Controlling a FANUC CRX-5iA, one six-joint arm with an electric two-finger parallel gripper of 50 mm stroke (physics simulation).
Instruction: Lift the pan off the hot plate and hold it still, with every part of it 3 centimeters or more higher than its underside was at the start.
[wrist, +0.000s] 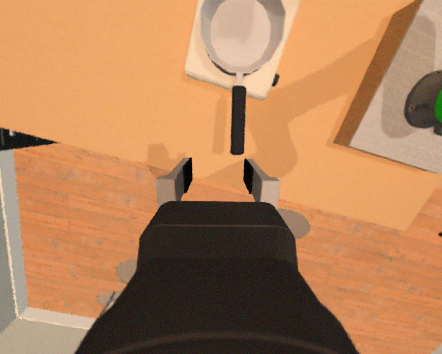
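Where they show: gripper, fingertip midpoint: (218, 169); arm's base at its link origin: (430, 100).
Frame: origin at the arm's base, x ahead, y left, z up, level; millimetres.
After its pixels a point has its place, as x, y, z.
A grey pan (240, 35) @(547, 112, 4) sits on the cream hot plate (199, 70) @(608, 225, -7) at the top of the view, its far rim cut off by the frame's edge. Its black handle (238, 120) @(463, 293, 69) points down the view toward my gripper and runs nearly in line with it. My gripper (218, 169) @(486, 358, 348) is open and empty. The handle's end lies just ahead of the fingertips in the view, nearer the right finger than the left. The height of the fingers above the handle is hard to tell.
A grey-topped block (372, 117) @(121, 111, 6) with a brown side stands at the right, bearing a dark round base (424, 102) @(50, 35, 40) with a green band. A small black knob (276, 79) @(412, 146, -20) sticks out from the hot plate. The orange table (100, 75) @(878, 358, -70) ends at an edge near the fingers, with wooden floor beyond.
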